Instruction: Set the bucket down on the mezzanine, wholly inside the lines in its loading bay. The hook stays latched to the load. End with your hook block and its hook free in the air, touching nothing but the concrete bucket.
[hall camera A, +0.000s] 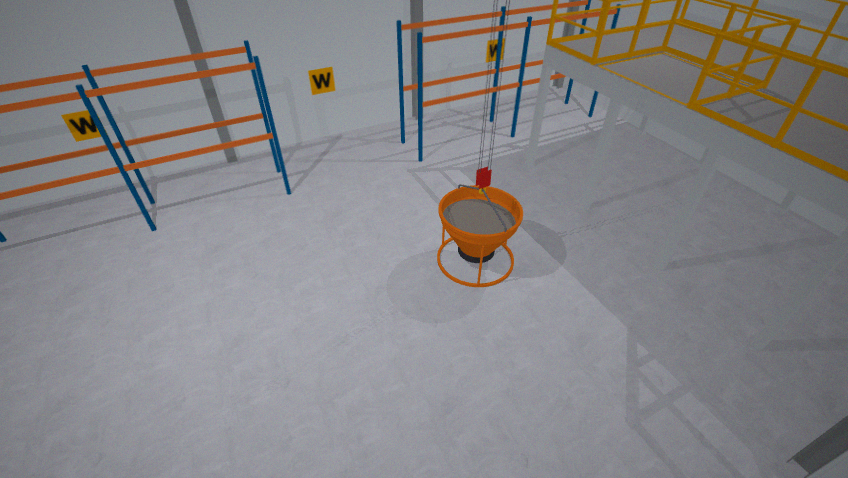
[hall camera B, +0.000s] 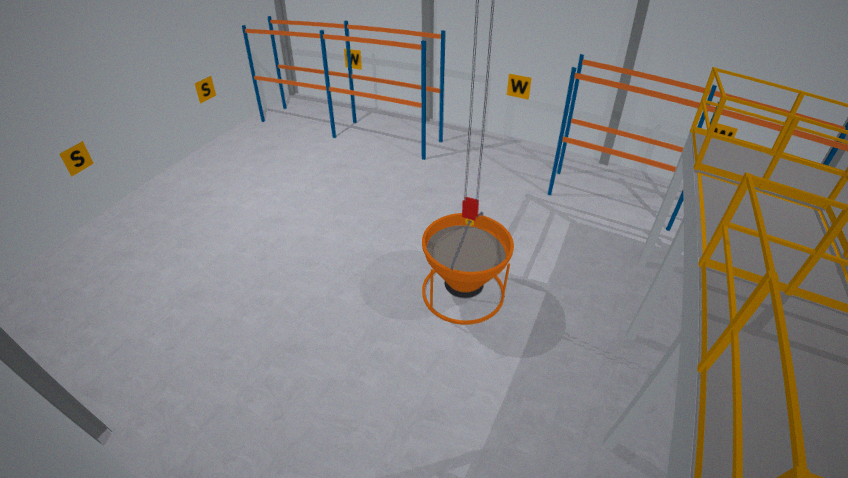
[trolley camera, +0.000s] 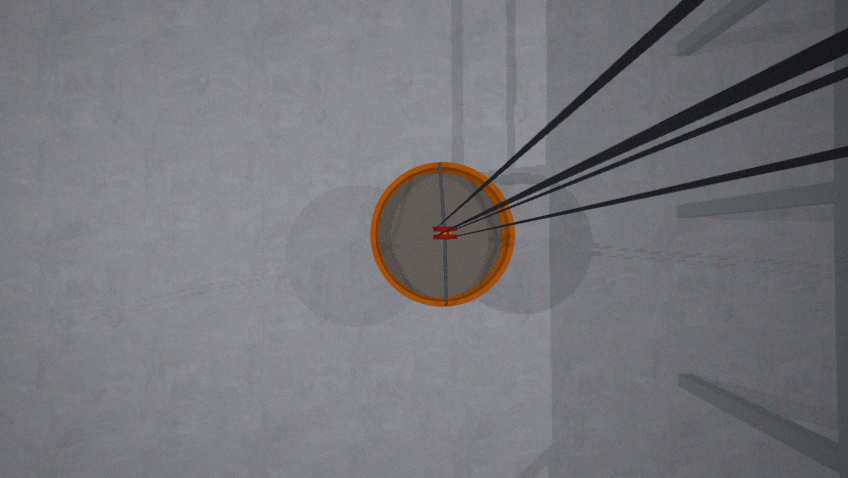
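The concrete bucket (hall camera A: 481, 242) (hall camera B: 467, 276) (trolley camera: 409, 237) is an orange funnel filled with grey concrete, on a ring-shaped foot frame. It hangs upright above the hall floor, beside the mezzanine, with its shadows on the floor apart from its foot ring. My yellow hook (hall camera A: 482, 190) (hall camera B: 469, 222) (trolley camera: 444, 232) is latched to the bucket's thin grey bail, under the red hook block (hall camera A: 483, 176) (hall camera B: 470, 208). The mezzanine (hall camera A: 653, 96) (hall camera B: 688, 237) is a raised grey deck at the right. The loading bay's lines cannot be made out.
Yellow railings (hall camera A: 706, 71) (hall camera B: 736, 380) stand along the mezzanine's edge and on its deck. Blue and orange racks (hall camera A: 420, 100) (hall camera B: 423, 106) stand along the W wall. Grey mezzanine legs (hall camera A: 538, 112) (trolley camera: 754, 207) reach the floor. In the trolley camera the ropes run off toward the upper right.
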